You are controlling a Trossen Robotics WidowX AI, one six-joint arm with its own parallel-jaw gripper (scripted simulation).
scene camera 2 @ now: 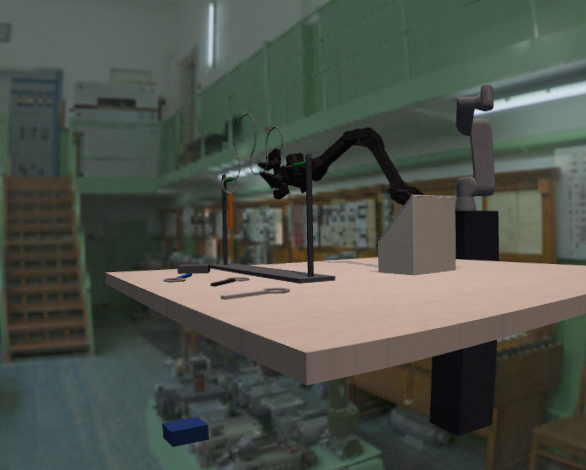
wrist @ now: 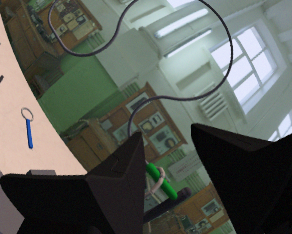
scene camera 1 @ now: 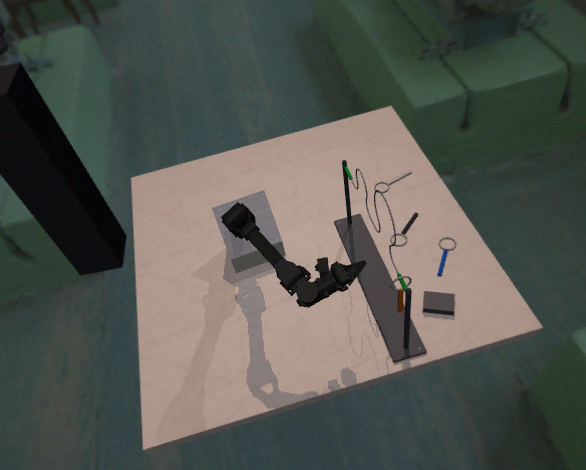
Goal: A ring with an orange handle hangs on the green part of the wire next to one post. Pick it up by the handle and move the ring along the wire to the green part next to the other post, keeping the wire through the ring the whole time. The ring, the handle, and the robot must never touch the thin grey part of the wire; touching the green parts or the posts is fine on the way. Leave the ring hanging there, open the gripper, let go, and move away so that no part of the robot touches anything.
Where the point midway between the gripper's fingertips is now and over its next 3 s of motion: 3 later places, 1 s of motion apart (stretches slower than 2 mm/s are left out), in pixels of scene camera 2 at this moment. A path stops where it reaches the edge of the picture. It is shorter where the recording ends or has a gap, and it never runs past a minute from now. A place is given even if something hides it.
My gripper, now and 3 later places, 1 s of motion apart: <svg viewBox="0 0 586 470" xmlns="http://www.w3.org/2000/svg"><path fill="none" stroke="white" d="M258 168L245 226L233 220L223 221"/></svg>
